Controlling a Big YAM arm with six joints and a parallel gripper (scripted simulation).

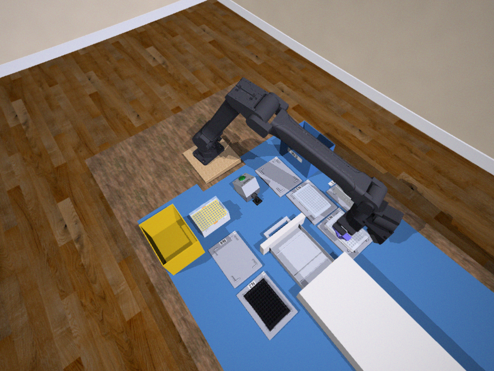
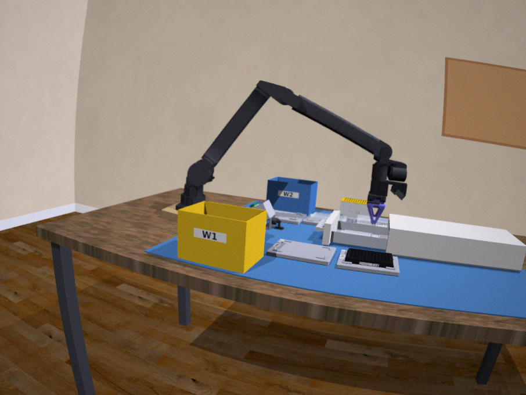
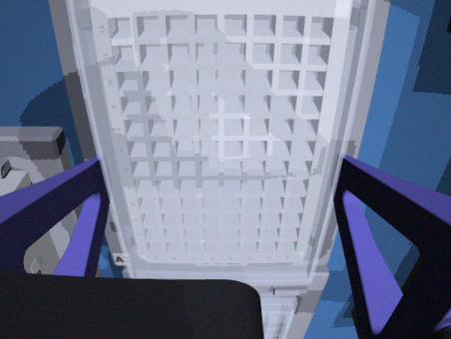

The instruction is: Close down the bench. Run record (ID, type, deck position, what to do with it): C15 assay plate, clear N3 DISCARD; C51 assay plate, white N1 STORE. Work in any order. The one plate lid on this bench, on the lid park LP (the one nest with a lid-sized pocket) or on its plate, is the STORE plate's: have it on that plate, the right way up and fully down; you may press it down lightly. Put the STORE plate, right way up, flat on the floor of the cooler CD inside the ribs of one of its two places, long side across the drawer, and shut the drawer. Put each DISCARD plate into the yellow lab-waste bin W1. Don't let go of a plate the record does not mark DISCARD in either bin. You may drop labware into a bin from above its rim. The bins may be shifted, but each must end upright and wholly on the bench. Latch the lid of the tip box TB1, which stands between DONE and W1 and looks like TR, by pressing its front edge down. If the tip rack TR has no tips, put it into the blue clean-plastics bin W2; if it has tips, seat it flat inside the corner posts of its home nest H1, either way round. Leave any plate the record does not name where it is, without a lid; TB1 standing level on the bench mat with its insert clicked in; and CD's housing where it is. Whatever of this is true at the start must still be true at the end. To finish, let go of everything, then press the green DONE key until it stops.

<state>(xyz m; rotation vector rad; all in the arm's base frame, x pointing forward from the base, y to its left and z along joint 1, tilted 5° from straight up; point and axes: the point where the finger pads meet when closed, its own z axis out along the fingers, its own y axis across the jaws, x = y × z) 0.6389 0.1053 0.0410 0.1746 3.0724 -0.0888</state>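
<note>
Now: the white plate 2 cm below my hand. From my hand the other things lie so: tip rack TR: 14 cm to the left, 7 cm behind, 2 cm above; clear plate lid: right at my hand; nest N1: 3 cm below.
</note>
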